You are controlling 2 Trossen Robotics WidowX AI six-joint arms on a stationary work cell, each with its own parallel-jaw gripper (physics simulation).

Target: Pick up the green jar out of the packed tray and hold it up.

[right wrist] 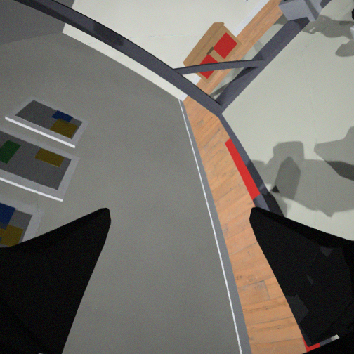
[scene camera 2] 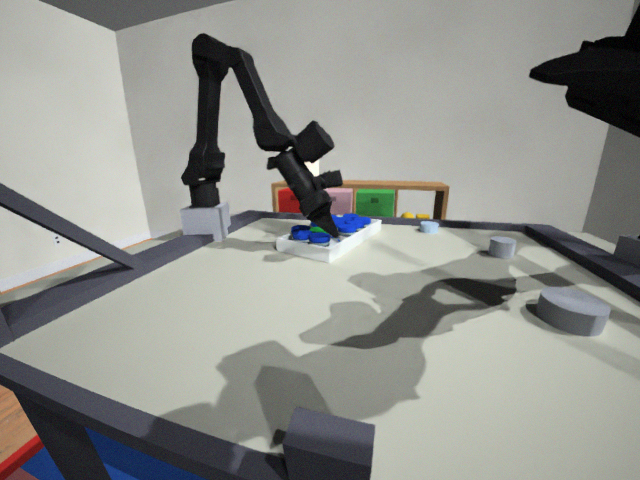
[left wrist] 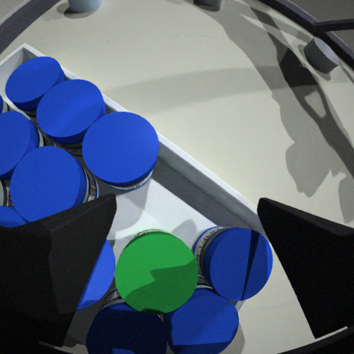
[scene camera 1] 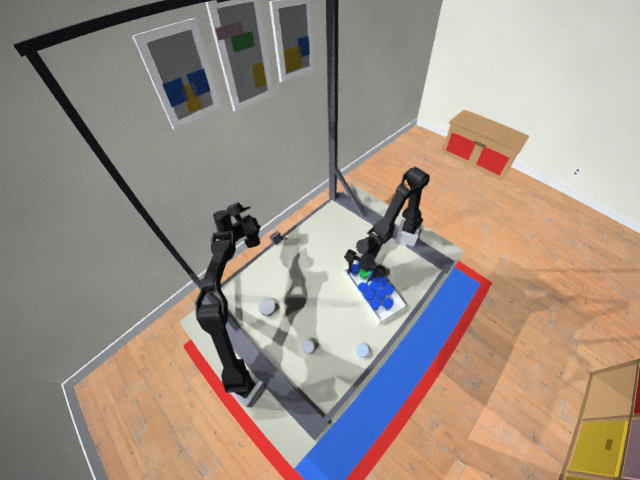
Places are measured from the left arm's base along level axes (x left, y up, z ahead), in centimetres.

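Pixels of known places: left gripper, fingertip midpoint: (scene camera 2: 335, 234) (scene camera 1: 357, 278); right gripper, fingertip midpoint: (scene camera 1: 254, 216); left arm's base, origin of the base link: (scene camera 2: 205, 205) (scene camera 1: 409, 228); right arm's base, origin of the base link: (scene camera 1: 244, 386).
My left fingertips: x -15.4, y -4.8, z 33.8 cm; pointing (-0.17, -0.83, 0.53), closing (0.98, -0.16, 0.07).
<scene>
Ahead of a thing's pixels: the offset from my left fingertips to its middle.
The green jar @(dx +2.1, dy -1.4, dz -3.8 cm) (scene camera 1: 364, 273) (scene camera 2: 316, 229) (left wrist: 156, 271) stands upright in the white tray (scene camera 1: 393, 313) (scene camera 2: 305, 250) (left wrist: 186, 184), lid up. In the left wrist view a blue-lidded jar (left wrist: 240, 262) stands close at its right and others crowd its lower side. My left gripper (scene camera 1: 366, 266) (left wrist: 188, 203) is open and empty, low over the tray's end. In the left wrist view the green lid lies below the line between the fingertips; the left finger covers part of a blue-lidded jar (left wrist: 100, 275). My right gripper (right wrist: 181, 215) is open and empty, raised away from the tray.
Several more blue-lidded jars @(dx +11.9, dy -1.4, dz +3.7 cm) (scene camera 1: 379, 293) (left wrist: 121, 147) fill the tray's other part. A large grey disc @(dx -31.2, dy -2.4, dz +27.7 cm) (scene camera 1: 267, 306) (scene camera 2: 572, 312), a smaller grey cylinder @(dx -7.4, dy -2.1, dz +36.2 cm) (scene camera 1: 308, 346) (scene camera 2: 501, 247) and a light blue disc @(dx +12.7, dy -2.7, dz +29.0 cm) (scene camera 1: 362, 350) (scene camera 2: 429, 227) stand on the table. Dark frame bars edge the table.
</scene>
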